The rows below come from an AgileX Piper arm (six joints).
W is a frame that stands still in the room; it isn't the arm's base.
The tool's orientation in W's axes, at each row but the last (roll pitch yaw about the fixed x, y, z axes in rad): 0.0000 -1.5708 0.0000; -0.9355 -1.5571 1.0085; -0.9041 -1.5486 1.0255; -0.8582 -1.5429 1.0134; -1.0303 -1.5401 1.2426; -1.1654 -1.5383 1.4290; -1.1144 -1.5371 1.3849; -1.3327 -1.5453 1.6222; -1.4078 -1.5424 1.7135; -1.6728 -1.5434 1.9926; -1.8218 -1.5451 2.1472; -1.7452 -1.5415 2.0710; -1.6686 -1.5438 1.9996
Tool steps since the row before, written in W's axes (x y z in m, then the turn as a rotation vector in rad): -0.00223 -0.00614 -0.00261 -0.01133 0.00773 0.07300; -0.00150 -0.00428 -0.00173 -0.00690 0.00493 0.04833; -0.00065 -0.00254 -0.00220 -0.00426 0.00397 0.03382; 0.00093 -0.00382 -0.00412 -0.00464 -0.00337 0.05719; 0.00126 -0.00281 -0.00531 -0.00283 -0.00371 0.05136; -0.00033 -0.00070 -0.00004 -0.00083 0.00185 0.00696; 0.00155 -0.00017 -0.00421 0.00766 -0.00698 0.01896; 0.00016 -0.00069 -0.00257 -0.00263 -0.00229 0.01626; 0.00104 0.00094 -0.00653 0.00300 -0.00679 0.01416; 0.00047 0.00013 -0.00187 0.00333 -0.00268 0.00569; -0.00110 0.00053 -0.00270 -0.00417 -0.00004 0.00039; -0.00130 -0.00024 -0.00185 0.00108 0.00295 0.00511; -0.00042 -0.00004 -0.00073 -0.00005 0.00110 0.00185
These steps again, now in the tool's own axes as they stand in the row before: -0.00261 -0.00614 0.00223 0.07300 0.00773 0.01133; -0.00179 -0.00414 0.00179 0.04833 0.00489 0.00691; -0.00226 -0.00240 0.00092 0.03384 0.00387 0.00421; -0.00420 -0.00383 -0.00040 0.05702 -0.00382 0.00615; -0.00538 -0.00287 -0.00072 0.05120 -0.00438 0.00436; -0.00006 -0.00059 0.00050 0.00701 0.00179 0.00041; -0.00420 -0.00045 -0.00151 0.01877 -0.00934 -0.00524; -0.00259 -0.00064 0.00003 0.01620 -0.00185 0.00327; -0.00651 0.00077 -0.00130 0.01395 -0.00777 -0.00075; -0.00187 0.00003 -0.00048 0.00558 -0.00374 -0.00233; -0.00267 0.00092 0.00089 0.00045 0.00128 0.00396; -0.00184 0.00024 0.00132 0.00517 0.00230 -0.00199; -0.00073 0.00012 0.00041 0.00188 0.00101 -0.00032
